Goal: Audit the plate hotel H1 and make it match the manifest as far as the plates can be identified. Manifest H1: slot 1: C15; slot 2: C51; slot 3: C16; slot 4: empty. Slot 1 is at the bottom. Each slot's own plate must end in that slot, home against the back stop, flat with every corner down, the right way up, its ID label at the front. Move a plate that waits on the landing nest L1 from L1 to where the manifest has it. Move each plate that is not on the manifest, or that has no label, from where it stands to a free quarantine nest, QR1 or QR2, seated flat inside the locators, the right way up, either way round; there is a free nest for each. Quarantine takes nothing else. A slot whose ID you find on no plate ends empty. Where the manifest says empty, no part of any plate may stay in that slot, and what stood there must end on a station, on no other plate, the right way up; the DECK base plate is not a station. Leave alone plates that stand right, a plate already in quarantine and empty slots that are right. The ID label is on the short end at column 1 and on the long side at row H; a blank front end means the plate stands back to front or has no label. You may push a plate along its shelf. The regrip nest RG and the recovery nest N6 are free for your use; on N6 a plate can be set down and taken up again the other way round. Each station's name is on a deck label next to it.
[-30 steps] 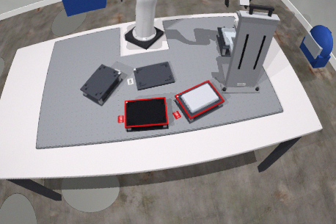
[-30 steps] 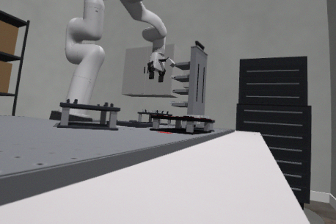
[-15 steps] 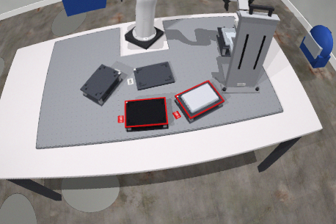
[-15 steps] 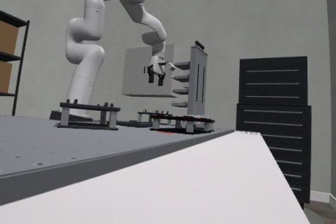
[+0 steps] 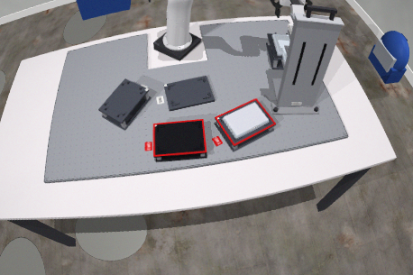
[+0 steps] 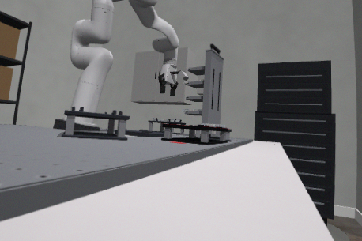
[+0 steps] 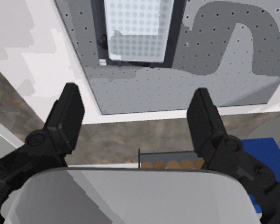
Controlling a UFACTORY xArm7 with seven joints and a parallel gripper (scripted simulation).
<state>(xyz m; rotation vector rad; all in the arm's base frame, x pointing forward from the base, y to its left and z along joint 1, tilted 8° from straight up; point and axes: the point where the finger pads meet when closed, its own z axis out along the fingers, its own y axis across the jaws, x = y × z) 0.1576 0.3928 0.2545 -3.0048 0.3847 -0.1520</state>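
Now: hand 22 cm above the RG label, 9 cm past it and 2 cm to the right of it. Also, from my hand: H1 label: 22 cm below, 16 cm ahead, 6 cm to the left; white plate: 30 cm ahead, 28 cm to the right, 17 cm below; plate labelled C16: 18 cm ahead, 5 cm to the right, 4 cm above.
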